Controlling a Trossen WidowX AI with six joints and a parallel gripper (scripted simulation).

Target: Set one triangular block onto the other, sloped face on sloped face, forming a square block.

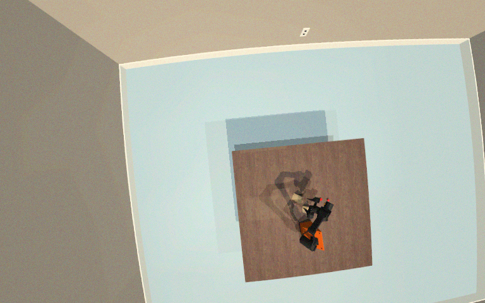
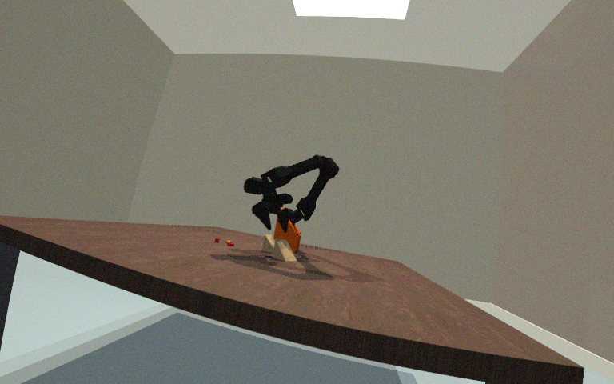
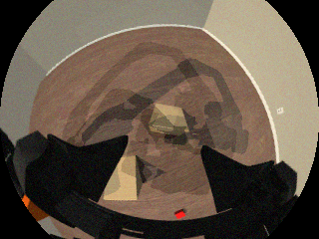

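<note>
My gripper tip is 8 cm above the tan triangular block, 3 cm to the right of it and 3 cm short of it.
</note>
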